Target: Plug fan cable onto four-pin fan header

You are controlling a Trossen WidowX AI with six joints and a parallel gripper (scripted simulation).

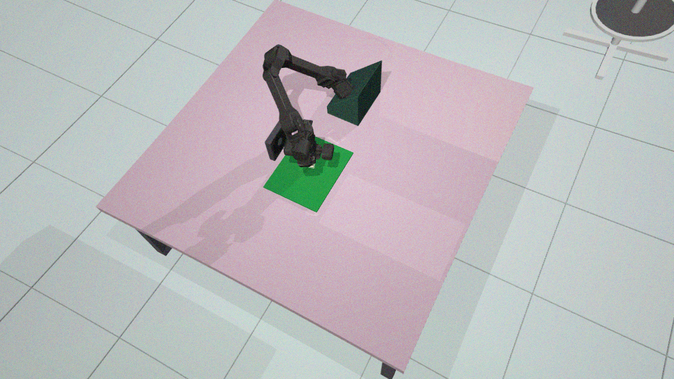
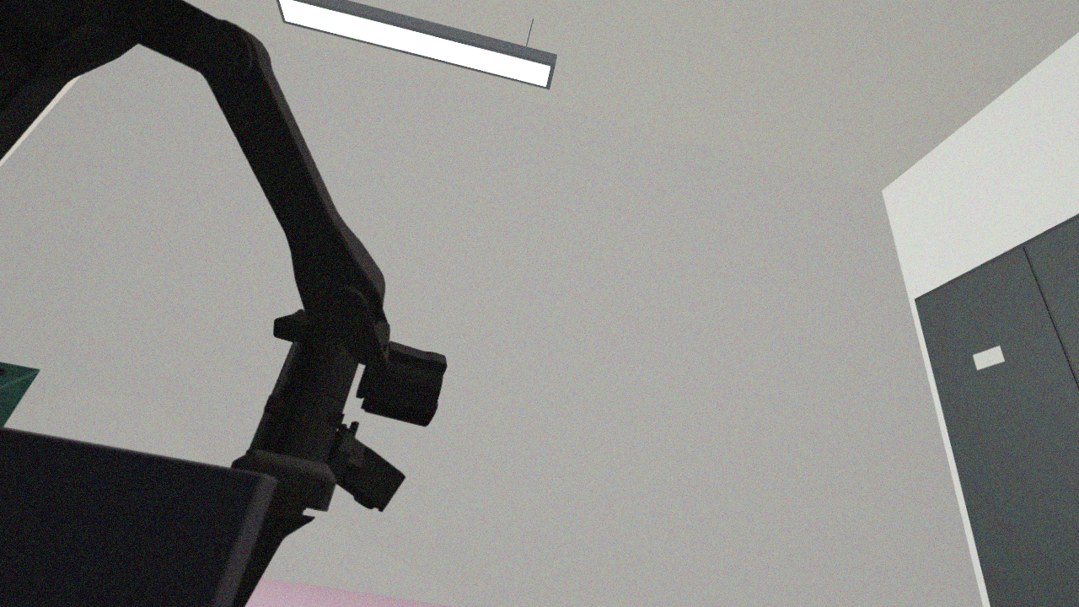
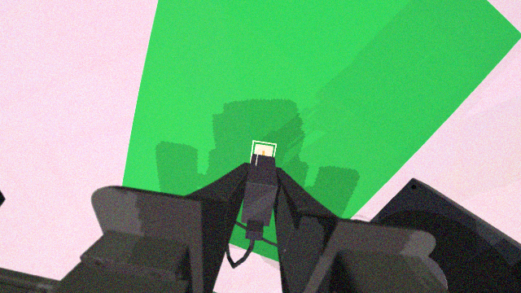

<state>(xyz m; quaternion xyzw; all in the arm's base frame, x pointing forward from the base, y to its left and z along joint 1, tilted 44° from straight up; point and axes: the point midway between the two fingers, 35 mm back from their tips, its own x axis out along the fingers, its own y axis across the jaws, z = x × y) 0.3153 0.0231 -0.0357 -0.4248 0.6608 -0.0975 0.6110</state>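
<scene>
My gripper tip is now 5 cm above the green board and 2 cm short of it. Also, from my gripper tip: black fan 16 cm to the right, 2 cm above, 1 cm ahead; black fan plug 1 cm behind, 1 cm above.
</scene>
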